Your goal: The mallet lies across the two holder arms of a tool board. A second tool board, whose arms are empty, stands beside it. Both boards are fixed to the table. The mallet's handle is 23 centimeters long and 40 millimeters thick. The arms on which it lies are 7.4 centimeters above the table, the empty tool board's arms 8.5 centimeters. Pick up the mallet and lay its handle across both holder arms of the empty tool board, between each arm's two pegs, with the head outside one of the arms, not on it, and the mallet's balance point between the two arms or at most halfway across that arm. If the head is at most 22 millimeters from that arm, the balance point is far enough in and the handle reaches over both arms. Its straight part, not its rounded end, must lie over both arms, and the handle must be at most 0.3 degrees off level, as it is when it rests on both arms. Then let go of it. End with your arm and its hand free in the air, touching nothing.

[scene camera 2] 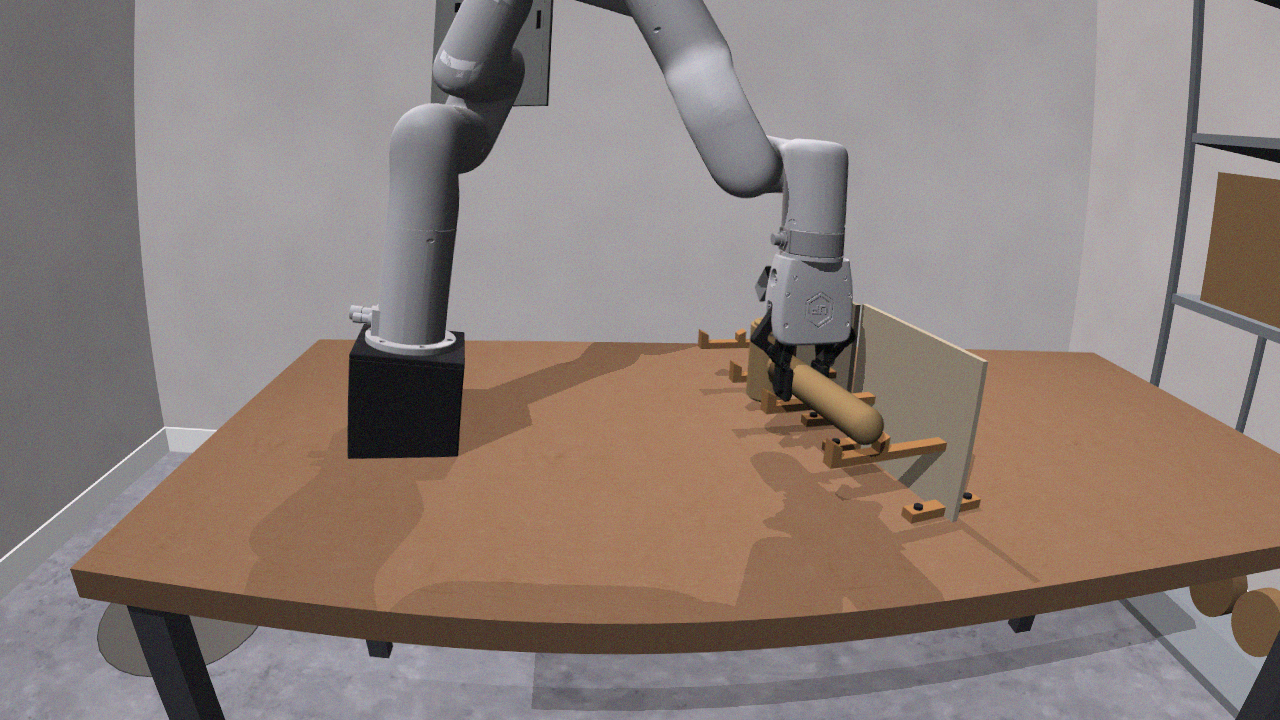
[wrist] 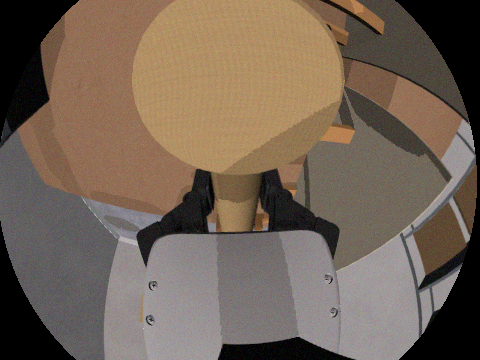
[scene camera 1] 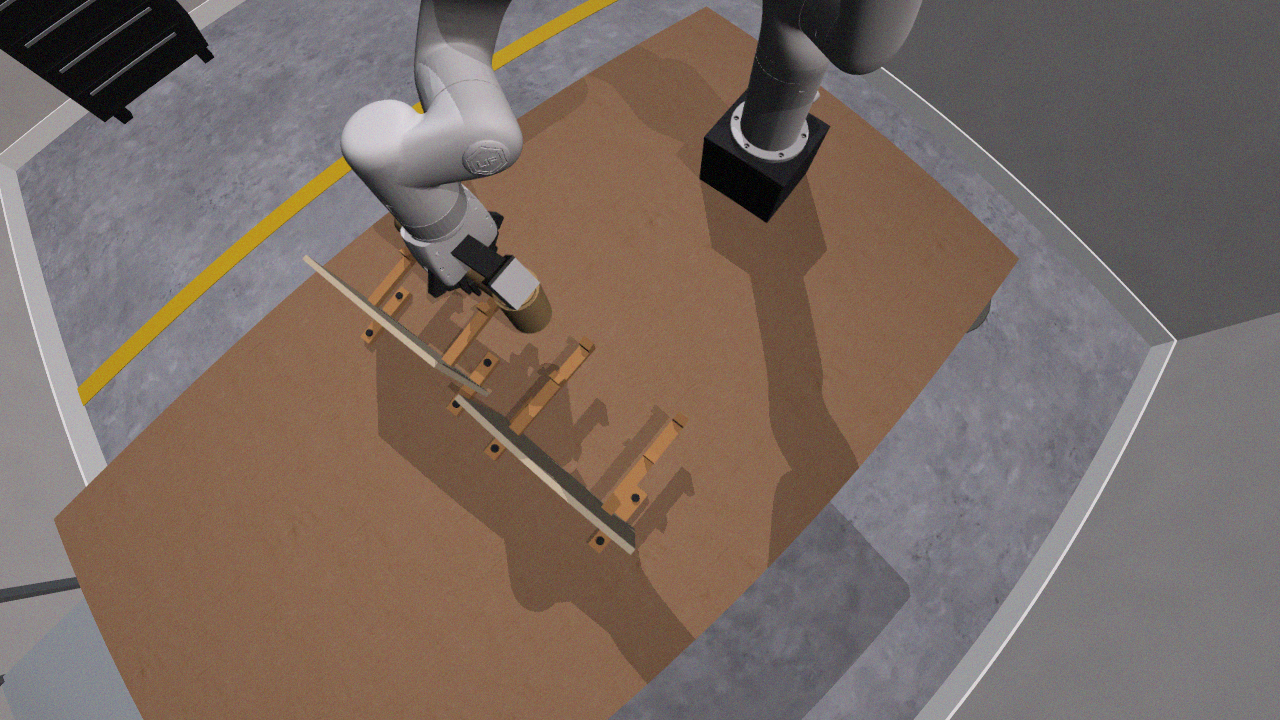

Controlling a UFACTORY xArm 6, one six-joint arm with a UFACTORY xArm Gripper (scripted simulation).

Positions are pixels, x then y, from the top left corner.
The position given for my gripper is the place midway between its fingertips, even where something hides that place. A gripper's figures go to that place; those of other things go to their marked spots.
Labels:
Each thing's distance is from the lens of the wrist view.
my gripper (wrist: 236, 165): 0.14 m
wooden mallet (wrist: 238, 95): 0.04 m
tool board (wrist: 381, 177): 0.16 m
The marked spots on the tool board and the wooden mallet are 0.14 m apart.

